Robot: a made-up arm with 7 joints.
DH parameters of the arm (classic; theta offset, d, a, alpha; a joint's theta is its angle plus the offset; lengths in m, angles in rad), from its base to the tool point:
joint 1: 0 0.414 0 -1.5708
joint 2: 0 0 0 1.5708
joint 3: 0 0.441 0.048 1.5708
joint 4: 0 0 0.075 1.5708
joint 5: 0 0.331 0 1.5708
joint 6: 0 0 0.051 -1.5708
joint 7: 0 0.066 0 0
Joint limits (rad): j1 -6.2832..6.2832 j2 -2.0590..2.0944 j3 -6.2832..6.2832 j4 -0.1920..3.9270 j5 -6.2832..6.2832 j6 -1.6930..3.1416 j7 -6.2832..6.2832
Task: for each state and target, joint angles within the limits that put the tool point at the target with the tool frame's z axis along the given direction. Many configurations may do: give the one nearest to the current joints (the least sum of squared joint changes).
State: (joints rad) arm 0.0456 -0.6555 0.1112 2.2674 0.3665 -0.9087 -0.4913
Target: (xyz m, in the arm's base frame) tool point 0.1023 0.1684 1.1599 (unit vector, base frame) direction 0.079 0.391 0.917
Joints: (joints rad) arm 0.1349 -0.2141 0.4221 1.9194 -0.3089 -0.7694 -0.4913
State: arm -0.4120 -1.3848 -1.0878 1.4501 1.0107 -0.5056 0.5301
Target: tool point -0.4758 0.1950 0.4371 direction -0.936 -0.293 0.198
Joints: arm -1.1283 -2.0590 -0.9446 0.8393 0.5315 -0.8350 0.5301
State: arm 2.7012 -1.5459 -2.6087 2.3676 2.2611 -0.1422 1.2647
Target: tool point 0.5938 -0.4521 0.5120 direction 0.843 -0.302 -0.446
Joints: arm 2.2227 -0.9703 -2.4831 2.0464 2.3378 -0.1392 1.2647
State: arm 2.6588 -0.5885 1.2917 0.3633 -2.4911 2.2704 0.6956
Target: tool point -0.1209 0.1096 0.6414 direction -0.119 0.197 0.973
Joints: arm 1.8885 -0.4613 0.4479 0.1250 -2.8203 2.3344 0.6956
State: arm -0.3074 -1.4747 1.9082 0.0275 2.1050 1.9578 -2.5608
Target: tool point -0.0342 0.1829 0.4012 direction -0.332 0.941 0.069
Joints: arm -0.8730 -0.9474 2.1975 -0.1827 2.7111 2.6661 -2.5608
